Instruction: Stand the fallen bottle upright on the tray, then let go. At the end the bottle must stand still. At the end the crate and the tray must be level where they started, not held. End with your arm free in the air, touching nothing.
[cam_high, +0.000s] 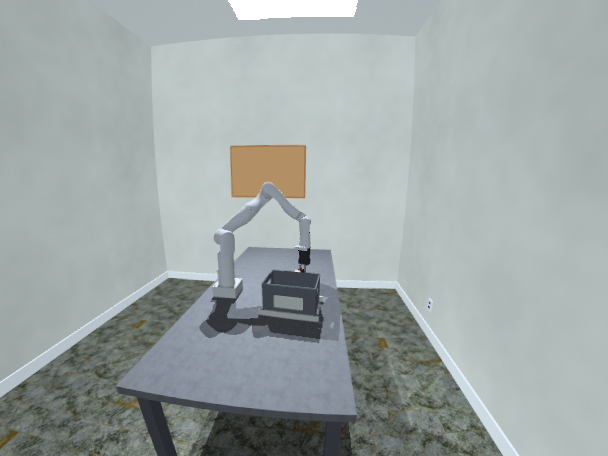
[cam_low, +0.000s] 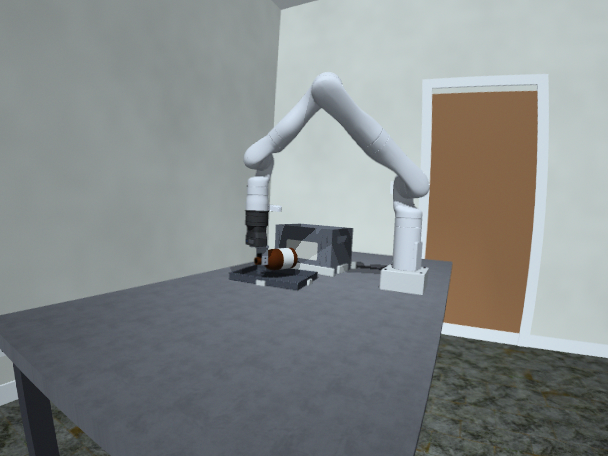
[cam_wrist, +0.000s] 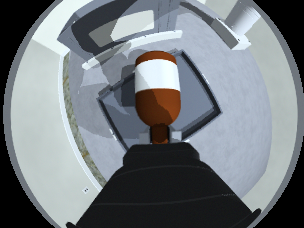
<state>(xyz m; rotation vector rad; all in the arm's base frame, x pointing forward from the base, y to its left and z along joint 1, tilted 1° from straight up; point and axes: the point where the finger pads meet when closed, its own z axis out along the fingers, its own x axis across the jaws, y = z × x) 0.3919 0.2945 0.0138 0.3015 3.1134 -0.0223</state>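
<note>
Now: hand 10 mm past the bottle, 50 mm to the left of it and 10 mm above it. From my hand the other things lie so: tray: 20 mm behind, 50 mm to the right, 60 mm below; crate: 30 mm ahead, 330 mm to the right, 10 mm above.
</note>
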